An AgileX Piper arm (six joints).
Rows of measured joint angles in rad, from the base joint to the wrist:
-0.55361 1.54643 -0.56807 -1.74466 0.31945 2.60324
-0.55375 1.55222 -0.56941 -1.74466 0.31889 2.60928
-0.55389 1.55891 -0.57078 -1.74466 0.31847 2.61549
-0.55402 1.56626 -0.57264 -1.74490 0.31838 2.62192
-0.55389 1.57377 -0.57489 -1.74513 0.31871 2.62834
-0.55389 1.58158 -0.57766 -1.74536 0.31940 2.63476
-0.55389 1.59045 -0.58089 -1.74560 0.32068 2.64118
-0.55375 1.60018 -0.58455 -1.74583 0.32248 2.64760
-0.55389 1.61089 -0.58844 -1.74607 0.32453 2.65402
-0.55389 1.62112 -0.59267 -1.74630 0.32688 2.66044
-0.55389 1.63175 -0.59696 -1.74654 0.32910 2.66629
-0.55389 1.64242 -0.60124 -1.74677 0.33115 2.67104
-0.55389 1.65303 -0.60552 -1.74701 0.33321 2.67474
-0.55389 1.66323 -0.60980 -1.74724 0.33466 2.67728
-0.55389 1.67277 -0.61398 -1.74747 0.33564 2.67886
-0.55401 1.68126 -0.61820 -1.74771 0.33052 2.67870
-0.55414 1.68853 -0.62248 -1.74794 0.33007 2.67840
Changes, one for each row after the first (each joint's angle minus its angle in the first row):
-0.00014 0.00579 -0.00134 0.00000 -0.00056 0.00604
-0.00028 0.01248 -0.00271 0.00000 -0.00098 0.01225
-0.00041 0.01983 -0.00457 -0.00024 -0.00107 0.01868
-0.00028 0.02734 -0.00682 -0.00047 -0.00074 0.02510
-0.00028 0.03515 -0.00959 -0.00070 -0.00005 0.03152
-0.00028 0.04402 -0.01282 -0.00094 0.00123 0.03794
-0.00014 0.05375 -0.01648 -0.00117 0.00303 0.04436
-0.00028 0.06446 -0.02037 -0.00141 0.00508 0.05078
-0.00028 0.07469 -0.02460 -0.00164 0.00743 0.05720
-0.00028 0.08532 -0.02889 -0.00188 0.00965 0.06305
-0.00028 0.09599 -0.03317 -0.00211 0.01170 0.06780
-0.00028 0.10660 -0.03745 -0.00235 0.01376 0.07150
-0.00028 0.11680 -0.04173 -0.00258 0.01521 0.07404
-0.00028 0.12634 -0.04591 -0.00281 0.01619 0.07562
-0.00040 0.13483 -0.05013 -0.00305 0.01107 0.07546
-0.00053 0.14210 -0.05441 -0.00328 0.01062 0.07516

